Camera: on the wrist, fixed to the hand. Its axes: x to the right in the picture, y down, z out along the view.
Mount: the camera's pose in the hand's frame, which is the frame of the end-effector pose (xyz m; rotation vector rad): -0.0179 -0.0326 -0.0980 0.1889 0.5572 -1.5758
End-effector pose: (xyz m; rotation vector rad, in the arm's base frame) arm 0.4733 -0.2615 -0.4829 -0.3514 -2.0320 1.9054
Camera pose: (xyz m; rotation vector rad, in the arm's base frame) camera 0.5306 -0.1815 -0.4469 0.5753 -1.0105 0.7811
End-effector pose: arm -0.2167 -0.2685 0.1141 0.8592 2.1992 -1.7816
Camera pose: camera -0.1990 -0.1856 0.1758 0.3960 -1.5715 1.0692
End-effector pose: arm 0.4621 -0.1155 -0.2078 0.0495 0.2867 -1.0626
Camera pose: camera 0.4053 -0.0988 -0.2943 0.3293 0.7781 -2.6481
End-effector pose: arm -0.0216 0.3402 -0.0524 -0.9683 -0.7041 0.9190
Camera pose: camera 0.0626 0.2790 -0.0647 -0.2321 -0.6331 -0.6481
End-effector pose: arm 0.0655 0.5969 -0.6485 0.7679 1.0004 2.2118
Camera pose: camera 0.0176 0.5575 -0.7330 -0.5672 1.3442 0.8798
